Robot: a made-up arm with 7 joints. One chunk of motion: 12 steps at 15 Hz.
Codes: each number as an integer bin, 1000 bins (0 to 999) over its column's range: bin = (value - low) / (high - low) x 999, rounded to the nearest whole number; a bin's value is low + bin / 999 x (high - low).
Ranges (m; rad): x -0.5..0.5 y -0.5..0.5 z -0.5..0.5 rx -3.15..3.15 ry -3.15..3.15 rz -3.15..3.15
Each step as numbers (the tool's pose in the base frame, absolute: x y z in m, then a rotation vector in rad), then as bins.
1 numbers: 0.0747 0.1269 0.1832 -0.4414 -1.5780 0.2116
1 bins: 574 626 683 430 249 533
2 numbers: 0.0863 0.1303 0.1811 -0.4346 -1.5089 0.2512
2 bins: 586 630 680 431 260 539
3 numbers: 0.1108 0.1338 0.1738 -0.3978 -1.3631 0.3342
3 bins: 610 633 673 436 283 552
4 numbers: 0.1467 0.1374 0.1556 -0.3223 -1.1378 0.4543
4 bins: 646 637 655 448 319 572
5 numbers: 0.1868 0.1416 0.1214 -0.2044 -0.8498 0.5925
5 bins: 686 641 621 467 365 593
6 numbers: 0.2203 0.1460 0.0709 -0.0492 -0.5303 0.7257
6 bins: 720 645 570 492 415 615
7 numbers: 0.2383 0.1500 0.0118 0.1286 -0.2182 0.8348
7 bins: 738 649 511 520 465 632
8 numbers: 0.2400 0.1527 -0.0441 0.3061 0.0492 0.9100
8 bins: 739 652 455 548 507 644
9 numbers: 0.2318 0.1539 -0.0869 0.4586 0.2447 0.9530
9 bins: 731 653 413 572 538 651
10 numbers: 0.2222 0.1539 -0.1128 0.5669 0.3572 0.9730
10 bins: 721 653 387 589 556 654
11 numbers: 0.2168 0.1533 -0.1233 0.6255 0.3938 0.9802
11 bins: 716 653 376 599 562 655
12 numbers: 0.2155 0.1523 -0.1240 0.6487 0.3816 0.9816
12 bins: 715 652 376 602 560 655
